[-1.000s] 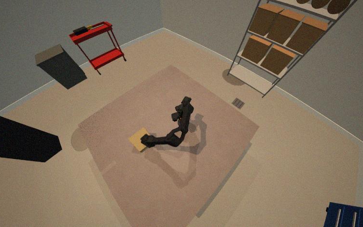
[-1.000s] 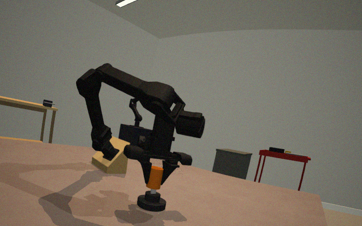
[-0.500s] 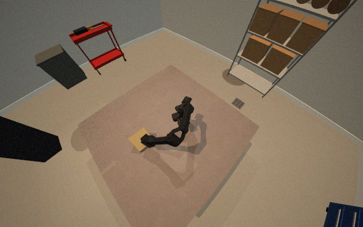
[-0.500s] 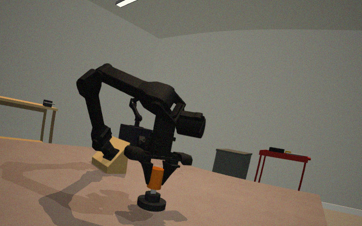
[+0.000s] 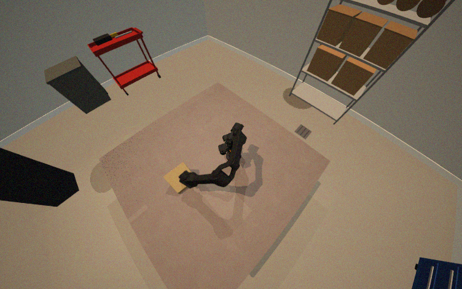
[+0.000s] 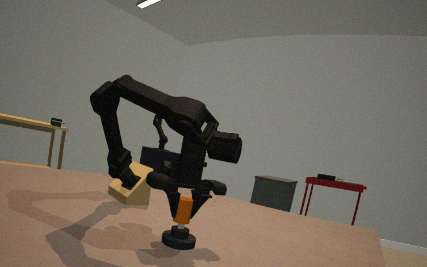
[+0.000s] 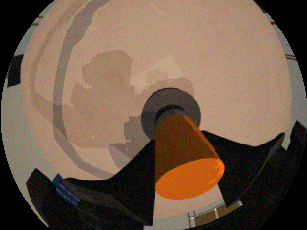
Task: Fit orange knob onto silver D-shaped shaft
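Now: gripper tip 3 cm below the orange knob. The rest, counted from my gripper tip: round black pedestal (4 cm below).
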